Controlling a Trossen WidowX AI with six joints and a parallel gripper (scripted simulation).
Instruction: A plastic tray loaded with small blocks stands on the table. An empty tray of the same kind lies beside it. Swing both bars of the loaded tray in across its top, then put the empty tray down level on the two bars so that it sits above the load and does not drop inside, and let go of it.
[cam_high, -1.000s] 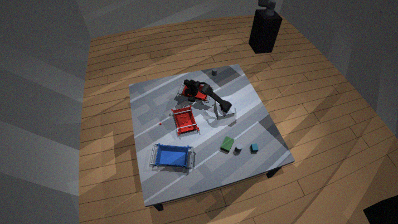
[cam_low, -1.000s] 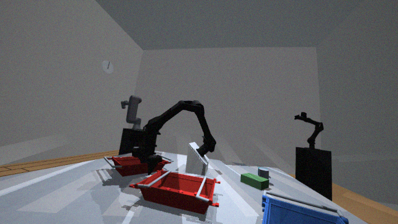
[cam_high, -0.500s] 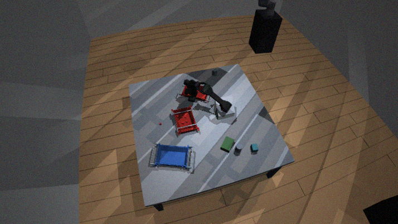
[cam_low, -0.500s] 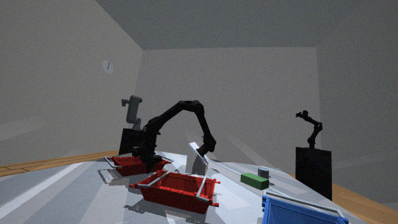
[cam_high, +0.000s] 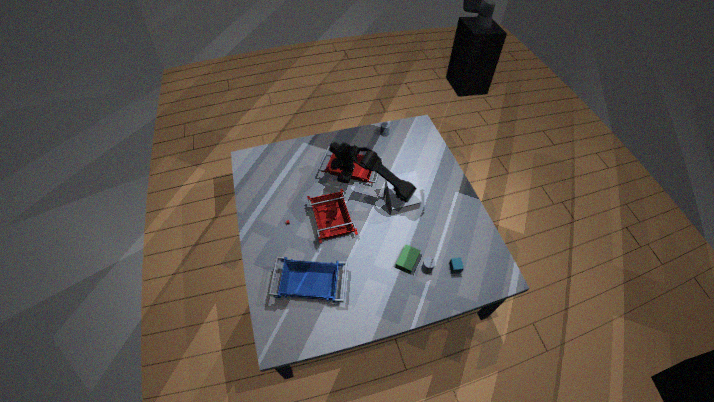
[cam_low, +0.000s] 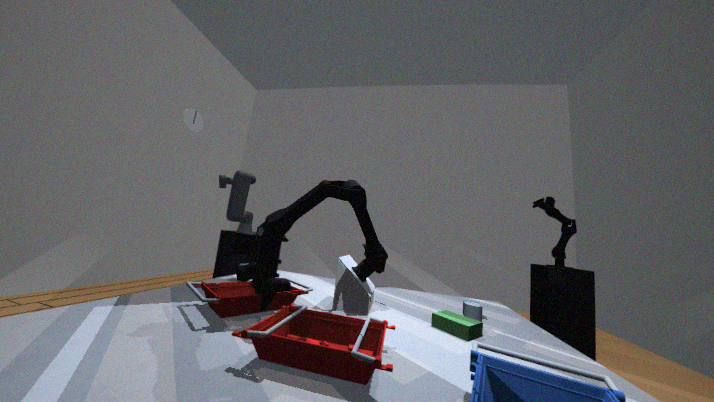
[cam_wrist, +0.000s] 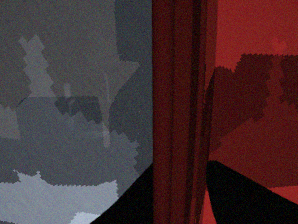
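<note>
My gripper tip is now 6 cm to the left of the red tray, 3 cm below it and 3 cm past it. Also, from my gripper tip: teal cube (64 cm to the left, 40 cm behind, 1 cm above); then green block (56 cm to the left, 18 cm behind, 1 cm above); then red bit (36 cm ahead, 22 cm to the left).
</note>
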